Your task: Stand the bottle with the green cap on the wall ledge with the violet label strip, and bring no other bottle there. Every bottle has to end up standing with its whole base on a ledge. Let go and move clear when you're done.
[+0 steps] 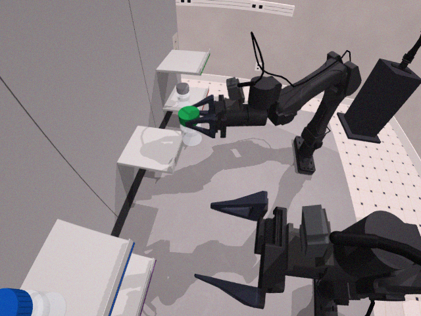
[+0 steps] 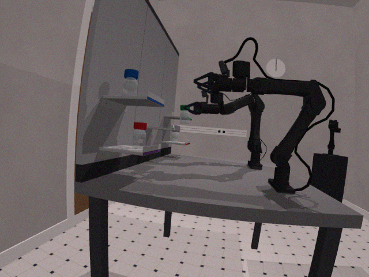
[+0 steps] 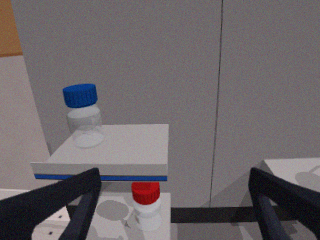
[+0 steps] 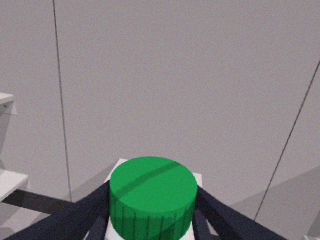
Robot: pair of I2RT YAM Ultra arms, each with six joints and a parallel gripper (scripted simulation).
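My left hand is 90 mm short of the green-capped bottle, 320 mm to the left of it and 110 mm above it. Round my left hand: blue-capped bottle (240 mm ahead, 140 mm to the left, 50 mm below); then grey-capped bottle (190 mm ahead, 640 mm to the right, 240 mm below); then red-capped bottle (220 mm ahead, 40 mm to the left, 240 mm below).
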